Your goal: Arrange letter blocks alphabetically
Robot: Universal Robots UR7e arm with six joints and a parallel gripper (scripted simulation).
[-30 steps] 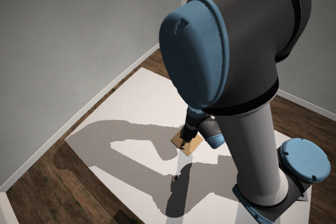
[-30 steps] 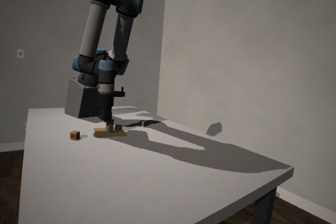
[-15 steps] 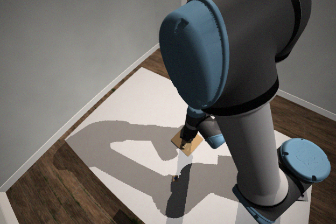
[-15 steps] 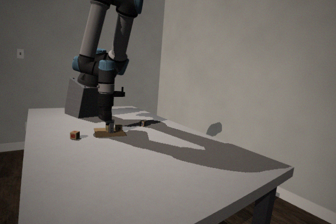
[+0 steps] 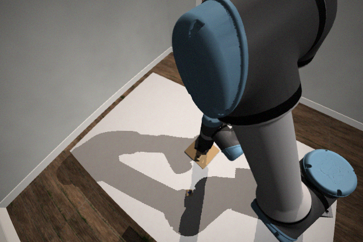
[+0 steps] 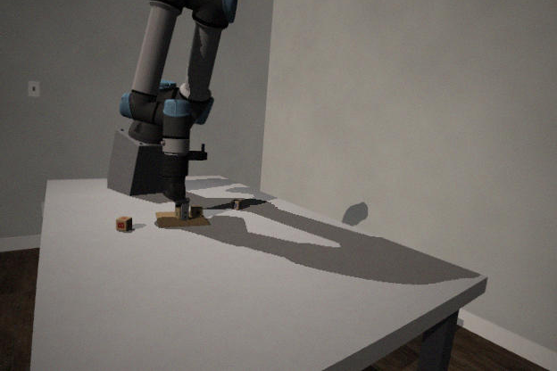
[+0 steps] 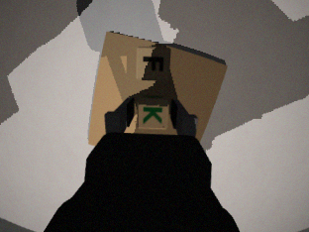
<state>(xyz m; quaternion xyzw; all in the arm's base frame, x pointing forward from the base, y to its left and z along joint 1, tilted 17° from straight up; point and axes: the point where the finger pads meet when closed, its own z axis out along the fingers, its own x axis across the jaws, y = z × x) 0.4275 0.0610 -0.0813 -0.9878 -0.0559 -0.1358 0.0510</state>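
The tan mat lies 20 mm below my hand. Also, from my hand: block 50 mm ahead, 160 mm to the right, 10 mm below.
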